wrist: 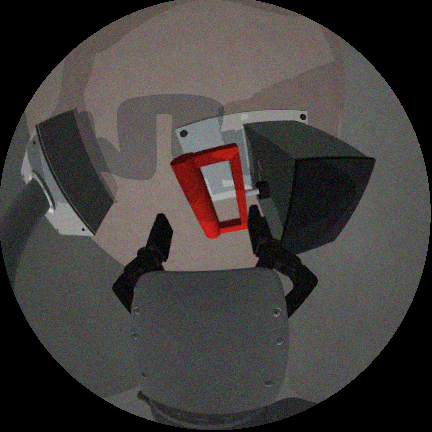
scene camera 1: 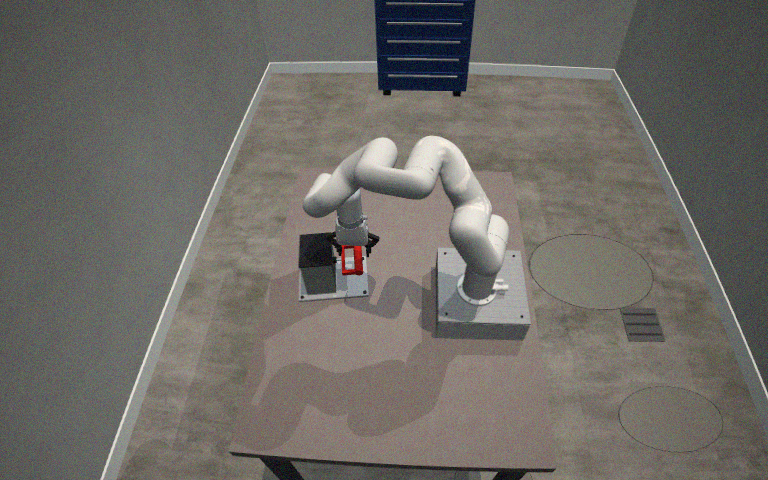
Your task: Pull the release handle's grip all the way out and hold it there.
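Note:
The release handle's red grip (scene camera 1: 358, 260) (wrist: 197, 197) is a rectangular frame with a thick outer bar. A pale rod (wrist: 252, 192) joins it to a black collar (wrist: 263, 190) on the dark box-shaped housing (scene camera 1: 317, 277) (wrist: 325, 200), with a gap between grip and housing. My gripper (scene camera 1: 350, 259) (wrist: 206, 218) is open and empty, pointing down at the grip. In the wrist view the grip's near end lies between the two fingertips, with the right fingertip close to its housing side. I cannot tell how far above the grip the fingertips are, nor whether they touch it.
The housing stands on a light metal plate (scene camera 1: 353, 289) (wrist: 200, 131) bolted to the brown table (scene camera 1: 487, 407). The robot's pedestal block (scene camera 1: 453, 315) (wrist: 75, 170) stands across the table from the handle. A blue drawer cabinet (scene camera 1: 421, 50) stands beyond the table by the back wall.

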